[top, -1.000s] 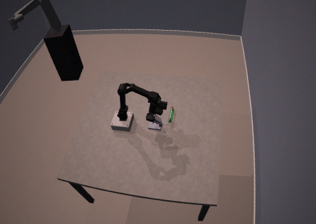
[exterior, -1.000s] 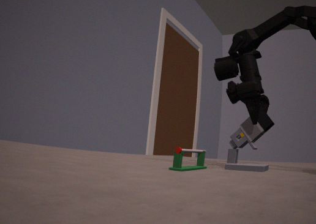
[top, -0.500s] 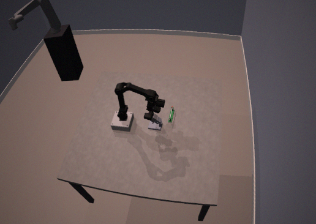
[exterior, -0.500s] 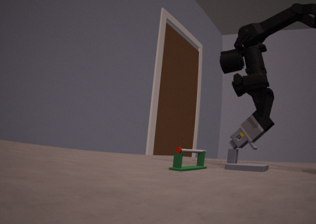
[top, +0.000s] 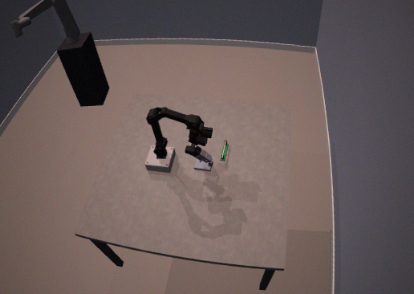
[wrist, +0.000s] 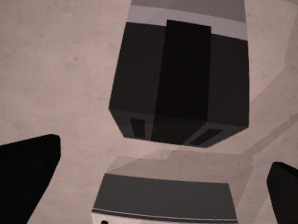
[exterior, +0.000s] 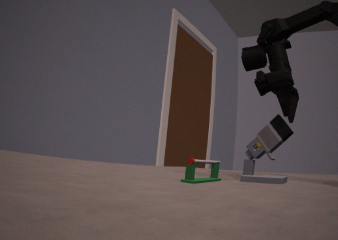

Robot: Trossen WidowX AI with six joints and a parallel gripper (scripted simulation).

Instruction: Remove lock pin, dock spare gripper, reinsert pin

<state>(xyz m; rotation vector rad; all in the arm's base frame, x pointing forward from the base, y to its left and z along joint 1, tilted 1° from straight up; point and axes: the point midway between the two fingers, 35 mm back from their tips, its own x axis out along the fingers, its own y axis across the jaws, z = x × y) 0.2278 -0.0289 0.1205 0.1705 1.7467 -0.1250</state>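
My gripper tip is now 190 mm short of the green cradle, 140 mm above it and 100 mm to the right of it. From my gripper tip the other things lie so: grey mount: 100 mm below, 70 mm ahead, 10 mm to the right; then spare gripper: 50 mm below, 50 mm ahead, 10 mm to the right.
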